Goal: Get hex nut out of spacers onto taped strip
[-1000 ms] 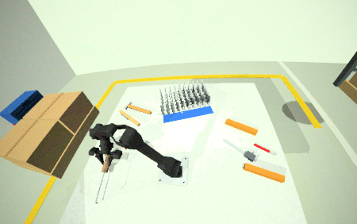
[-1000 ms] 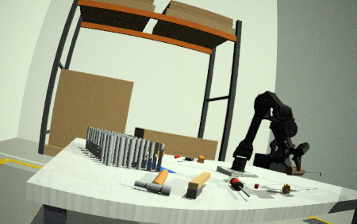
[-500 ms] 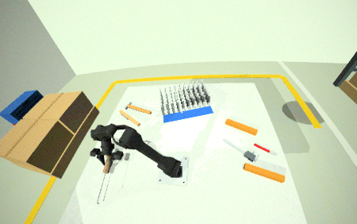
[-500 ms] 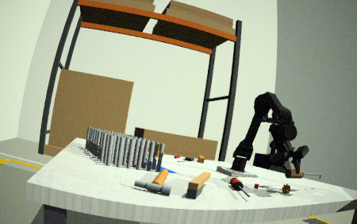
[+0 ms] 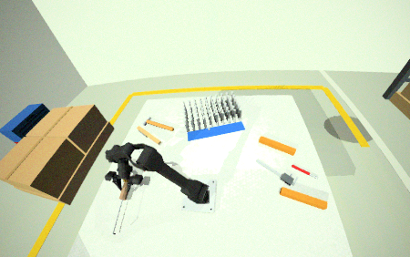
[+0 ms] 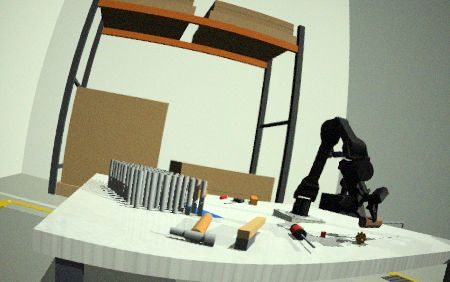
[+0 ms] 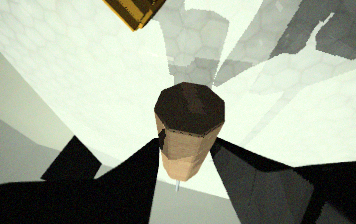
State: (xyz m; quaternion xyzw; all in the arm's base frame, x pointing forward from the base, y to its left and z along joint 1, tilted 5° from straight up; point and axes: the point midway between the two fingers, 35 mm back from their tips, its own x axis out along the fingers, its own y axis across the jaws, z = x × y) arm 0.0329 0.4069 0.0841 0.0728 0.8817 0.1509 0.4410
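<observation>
The tool with thin metal rod is 110 mm behind my gripper tip and 10 mm below it. Round my gripper tip: tiny red piece (160 mm ahead, 50 mm to the right, 50 mm below); red screwdriver (980 mm to the right, 80 mm ahead, 50 mm below); blue taped strip (490 mm to the right, 440 mm ahead, 50 mm below).
</observation>
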